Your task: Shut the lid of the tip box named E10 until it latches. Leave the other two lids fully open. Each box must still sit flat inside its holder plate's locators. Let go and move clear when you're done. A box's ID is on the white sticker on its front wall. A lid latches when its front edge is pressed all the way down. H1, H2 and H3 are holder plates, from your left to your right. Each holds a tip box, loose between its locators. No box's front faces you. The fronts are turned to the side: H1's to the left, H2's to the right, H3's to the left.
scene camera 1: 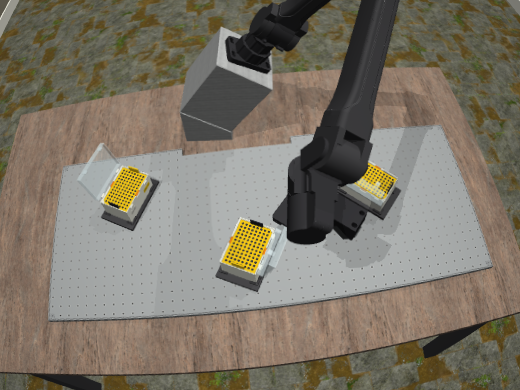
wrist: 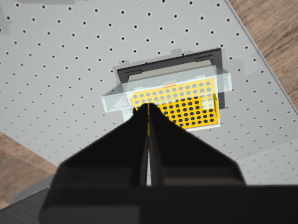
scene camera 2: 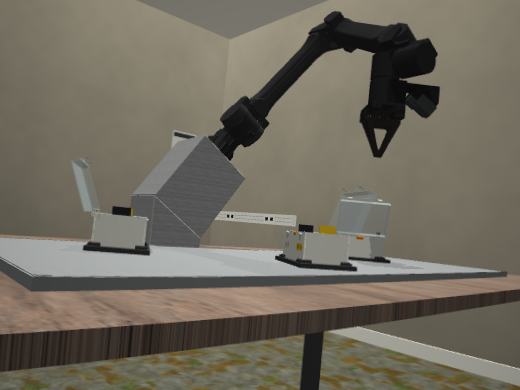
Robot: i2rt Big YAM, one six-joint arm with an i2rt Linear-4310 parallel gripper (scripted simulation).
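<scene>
There is a tip rack in the pictures, and my gripper is there with it. The wrist view, too, shows my gripper.
</scene>
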